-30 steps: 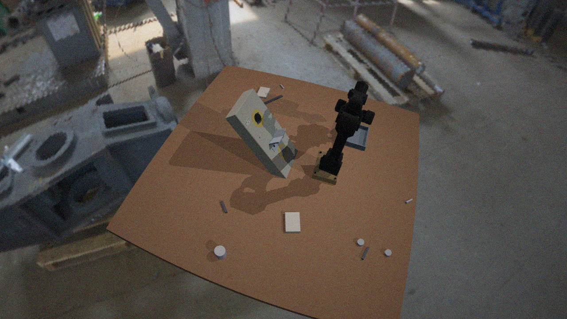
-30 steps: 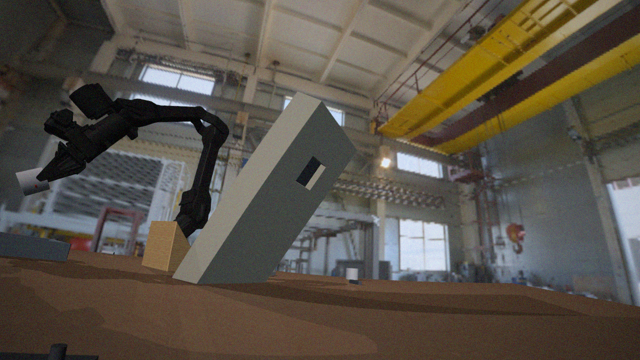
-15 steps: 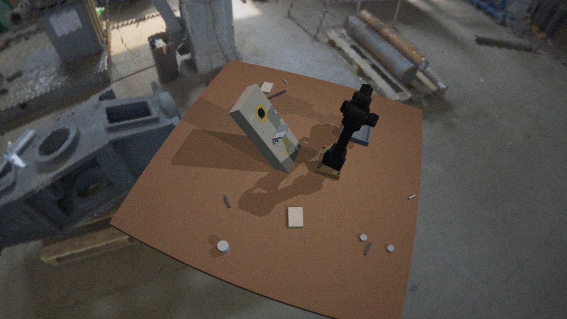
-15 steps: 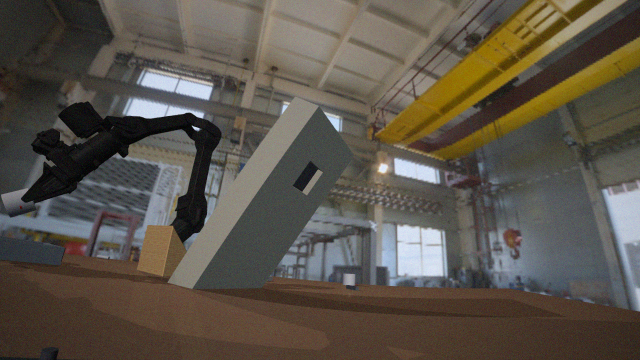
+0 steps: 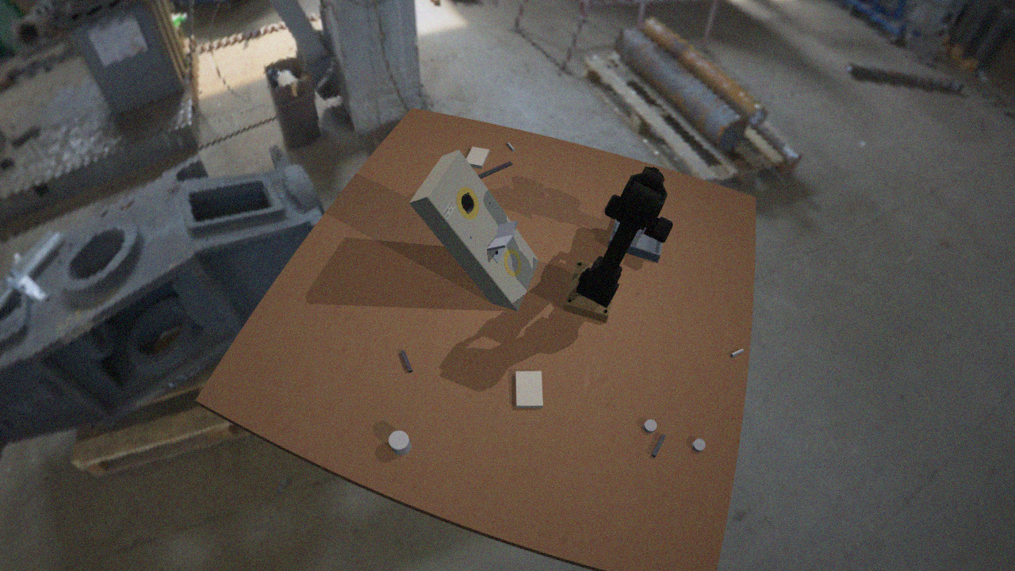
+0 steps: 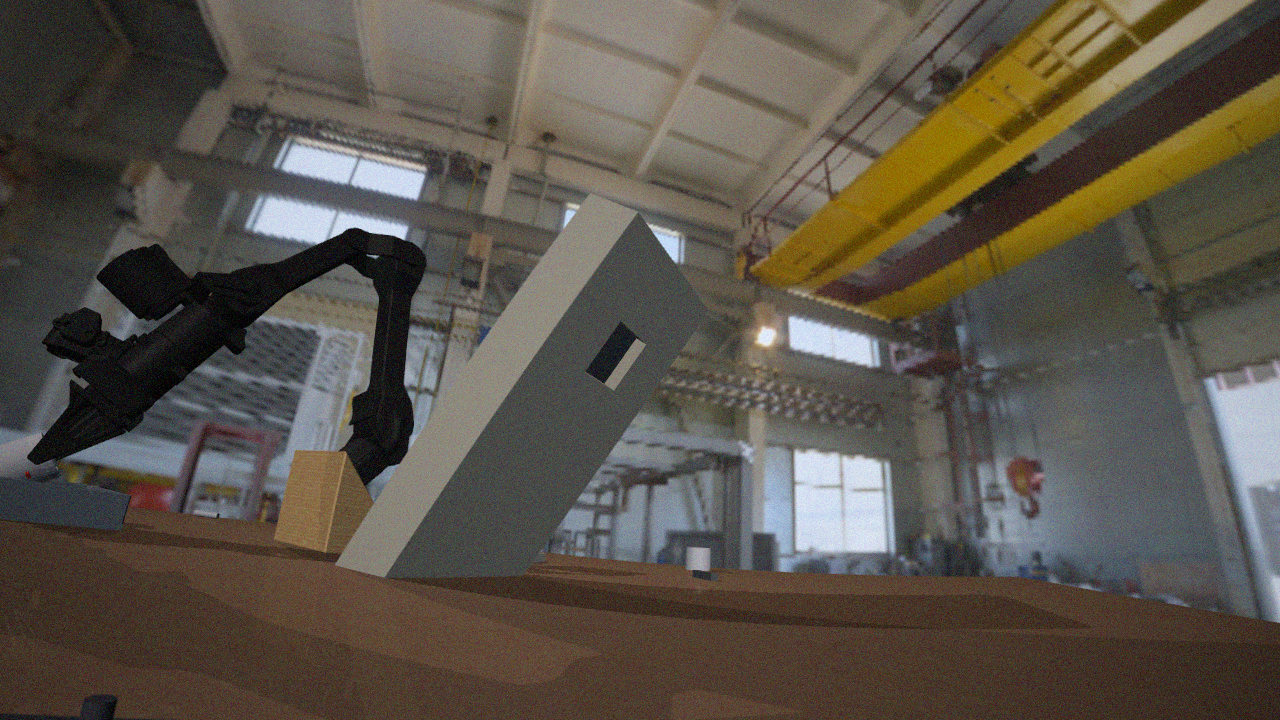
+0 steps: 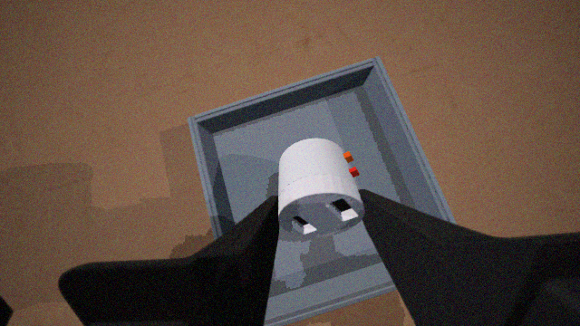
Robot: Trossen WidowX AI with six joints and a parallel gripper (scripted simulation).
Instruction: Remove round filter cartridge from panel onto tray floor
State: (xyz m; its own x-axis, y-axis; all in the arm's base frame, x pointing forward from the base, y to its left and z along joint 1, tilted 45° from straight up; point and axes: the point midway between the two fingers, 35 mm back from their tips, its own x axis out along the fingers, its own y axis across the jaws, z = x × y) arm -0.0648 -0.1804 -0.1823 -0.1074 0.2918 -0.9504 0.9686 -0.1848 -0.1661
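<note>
My gripper tip is right at the round grey filter cartridge. Also, from my gripper tip: grey flap 330 mm ahead, 270 mm to the left, 90 mm above; then beige service panel 380 mm ahead, 270 mm to the left, 110 mm above; then grey tray 40 mm below, 10 mm to the right.
</note>
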